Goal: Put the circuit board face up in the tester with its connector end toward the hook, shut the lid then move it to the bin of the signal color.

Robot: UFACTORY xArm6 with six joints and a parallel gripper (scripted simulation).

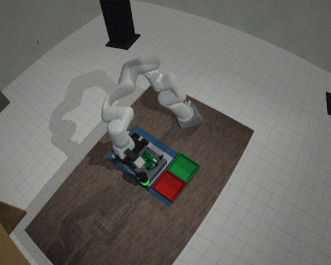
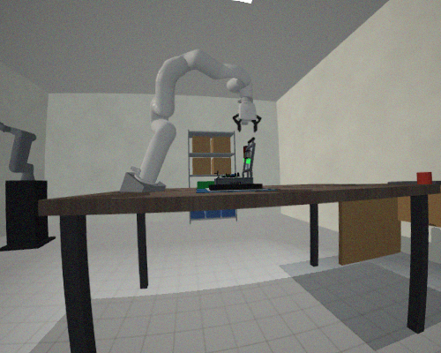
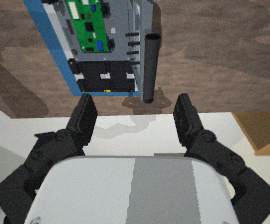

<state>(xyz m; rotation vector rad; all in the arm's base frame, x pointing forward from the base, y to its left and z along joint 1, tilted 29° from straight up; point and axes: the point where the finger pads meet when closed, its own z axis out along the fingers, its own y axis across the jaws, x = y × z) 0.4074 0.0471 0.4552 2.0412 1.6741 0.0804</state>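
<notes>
Right now my hand is 110 mm past the green circuit board, 30 mm to the right of it and 260 mm above it. Round my hand: tester lid (150 mm below); tester plate (100 mm behind, 30 mm to the left, 260 mm below); black latch block (150 mm behind, 100 mm to the left, 240 mm below).
</notes>
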